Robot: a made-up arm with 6 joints.
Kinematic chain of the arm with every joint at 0, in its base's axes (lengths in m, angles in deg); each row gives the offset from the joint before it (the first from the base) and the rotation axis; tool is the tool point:
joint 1: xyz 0 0 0.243 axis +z
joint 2: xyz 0 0.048 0 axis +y
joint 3: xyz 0 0 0.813 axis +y
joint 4: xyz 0 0 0.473 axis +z
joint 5: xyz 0 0 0 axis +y
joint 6: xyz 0 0 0.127 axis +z
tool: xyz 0 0 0
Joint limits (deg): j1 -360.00..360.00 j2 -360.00..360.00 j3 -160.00..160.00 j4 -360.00..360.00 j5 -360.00..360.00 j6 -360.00..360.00
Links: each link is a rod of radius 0.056 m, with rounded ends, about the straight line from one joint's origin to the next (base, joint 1, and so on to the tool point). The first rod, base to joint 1, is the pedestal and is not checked.
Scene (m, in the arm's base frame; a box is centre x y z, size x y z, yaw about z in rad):
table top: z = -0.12
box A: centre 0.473 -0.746 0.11 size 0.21 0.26 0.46 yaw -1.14
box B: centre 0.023 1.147 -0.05 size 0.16 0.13 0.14 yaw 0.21
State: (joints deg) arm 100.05 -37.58 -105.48 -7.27 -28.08 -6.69
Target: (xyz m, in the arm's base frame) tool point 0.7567 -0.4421 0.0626
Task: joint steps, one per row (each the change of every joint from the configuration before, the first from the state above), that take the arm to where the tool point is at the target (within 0.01 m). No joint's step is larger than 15 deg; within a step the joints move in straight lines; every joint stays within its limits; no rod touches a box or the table.
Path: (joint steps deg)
1: 14.02 7.85 -5.35 7.89 6.60 -1.09
2: 14.03 7.85 -5.36 7.90 6.60 -1.10
3: 14.02 7.85 -5.35 7.89 6.59 -1.09
4: 14.02 7.85 -5.36 7.90 6.60 -1.10
5: 14.03 7.86 -5.35 7.89 6.60 -1.09
6: 14.02 7.85 -5.35 7.90 6.60 -1.10
7: -6.22 -14.20 7.98 -8.86 -7.19 1.32
8: -6.22 -14.20 7.99 -8.86 -7.19 1.31
9: -6.22 -14.20 7.98 -8.86 -7.19 1.31
10: -6.22 -14.20 7.99 -8.86 -7.19 1.32
11: -6.21 -14.20 7.98 -8.86 -7.19 1.31

